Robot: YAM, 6 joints.
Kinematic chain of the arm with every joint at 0, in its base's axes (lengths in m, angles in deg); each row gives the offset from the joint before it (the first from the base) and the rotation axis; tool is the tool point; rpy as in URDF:
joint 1: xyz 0 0 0.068 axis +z
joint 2: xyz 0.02 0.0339 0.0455 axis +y
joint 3: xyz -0.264 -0.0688 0 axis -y
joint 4: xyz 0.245 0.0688 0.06 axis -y
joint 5: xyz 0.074 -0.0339 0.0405 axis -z
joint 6: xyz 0.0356 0 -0.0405 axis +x
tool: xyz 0 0 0 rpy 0 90 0
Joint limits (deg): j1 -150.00..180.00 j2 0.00..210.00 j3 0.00..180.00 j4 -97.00..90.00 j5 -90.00..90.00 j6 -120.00..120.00
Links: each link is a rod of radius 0.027 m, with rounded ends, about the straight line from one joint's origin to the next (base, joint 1, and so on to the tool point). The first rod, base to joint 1, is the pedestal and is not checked.
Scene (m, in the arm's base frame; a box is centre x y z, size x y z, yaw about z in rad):
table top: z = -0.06
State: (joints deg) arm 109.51 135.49 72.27 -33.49 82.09 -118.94
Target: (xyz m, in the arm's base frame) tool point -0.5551 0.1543 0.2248
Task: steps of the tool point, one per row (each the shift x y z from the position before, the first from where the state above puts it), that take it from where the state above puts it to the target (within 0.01 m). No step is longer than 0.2 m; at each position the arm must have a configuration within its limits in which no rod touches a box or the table.
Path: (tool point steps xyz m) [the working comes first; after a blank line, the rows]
Joints at the target: 167.64 145.94 130.92 -5.15 63.51 -118.94
Straight joint move there: clear.

1: -0.1264 0.0256 0.0283
2: -0.1354 -0.0254 0.0438
3: -0.1210 -0.0782 0.0572
4: -0.0843 -0.1216 0.0670

